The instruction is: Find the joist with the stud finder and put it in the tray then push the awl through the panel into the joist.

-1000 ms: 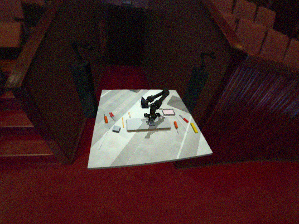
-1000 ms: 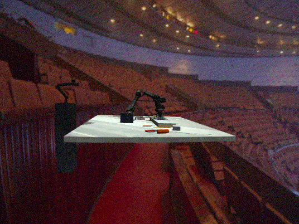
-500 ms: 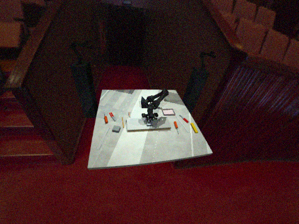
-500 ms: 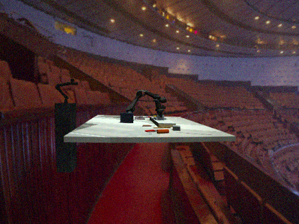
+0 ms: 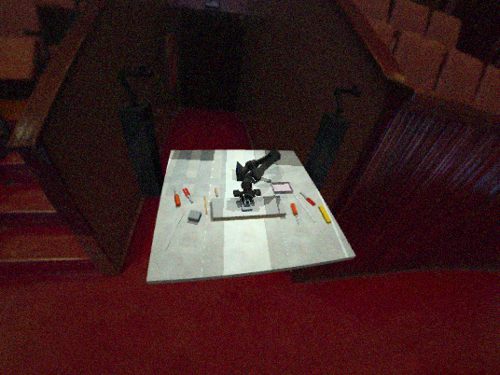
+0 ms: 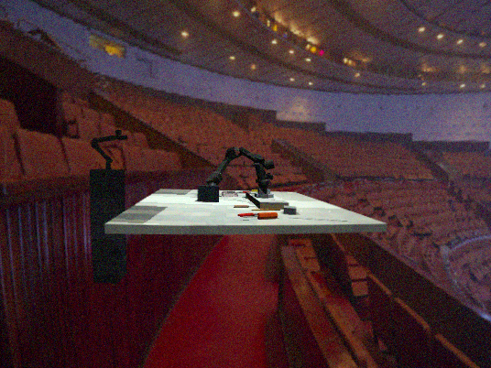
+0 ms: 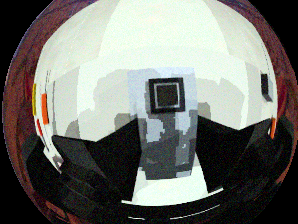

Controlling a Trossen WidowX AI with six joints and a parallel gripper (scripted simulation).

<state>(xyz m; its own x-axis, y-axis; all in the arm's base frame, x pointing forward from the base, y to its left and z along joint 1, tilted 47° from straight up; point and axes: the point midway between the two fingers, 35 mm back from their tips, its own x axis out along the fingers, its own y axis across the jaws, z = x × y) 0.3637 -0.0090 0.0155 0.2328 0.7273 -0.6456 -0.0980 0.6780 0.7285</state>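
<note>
Now: the tray 320 mm to the left of my gripper tip, 250 mm behind it and 50 mm below it. The rest, counted from my gripper tip: thin orange tool (290 mm to the right, 60 mm below, 40 mm behind); then stud finder (20 mm above, 10 mm ahead); then grey block (350 mm to the right, 90 mm ahead, 50 mm below).
</note>
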